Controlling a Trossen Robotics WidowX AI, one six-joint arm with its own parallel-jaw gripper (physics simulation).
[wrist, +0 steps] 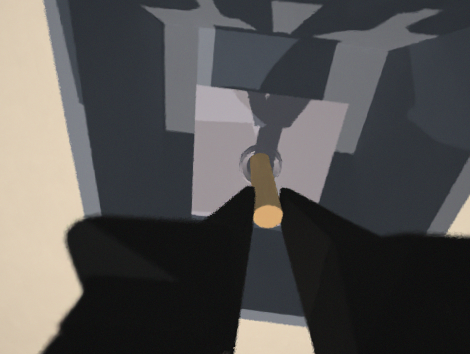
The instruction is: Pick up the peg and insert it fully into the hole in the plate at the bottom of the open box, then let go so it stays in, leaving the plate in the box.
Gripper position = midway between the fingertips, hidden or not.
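Observation:
Tan wooden peg [268, 213], visible. Pale plate [299, 135], same. Dark grey box [127, 83], seen. My gripper [266, 195], seen too.

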